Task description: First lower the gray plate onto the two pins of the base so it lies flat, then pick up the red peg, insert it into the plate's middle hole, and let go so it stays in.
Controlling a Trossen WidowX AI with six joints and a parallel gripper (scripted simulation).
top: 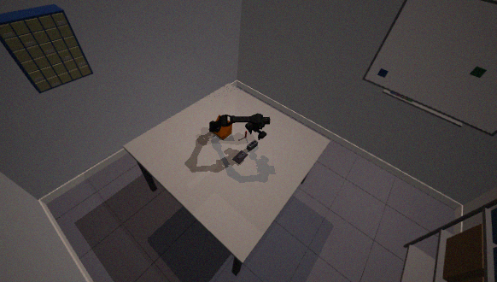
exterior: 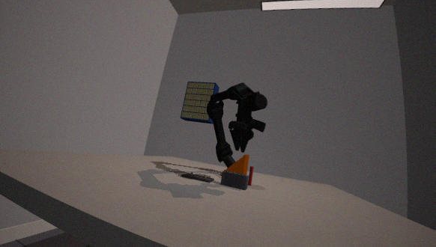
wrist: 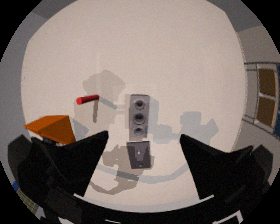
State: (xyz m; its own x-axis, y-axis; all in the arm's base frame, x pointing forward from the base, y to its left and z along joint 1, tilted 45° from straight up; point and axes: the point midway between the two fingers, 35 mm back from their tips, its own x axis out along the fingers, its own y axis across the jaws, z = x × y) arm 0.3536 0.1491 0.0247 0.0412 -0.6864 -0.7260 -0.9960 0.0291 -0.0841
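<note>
Right now the dark block is 10 cm below my gripper tip, 1 cm to the right of it and 1 cm behind it. From my gripper tip the other things lie so: red peg 12 cm behind, 10 cm below, 4 cm to the left.
</note>
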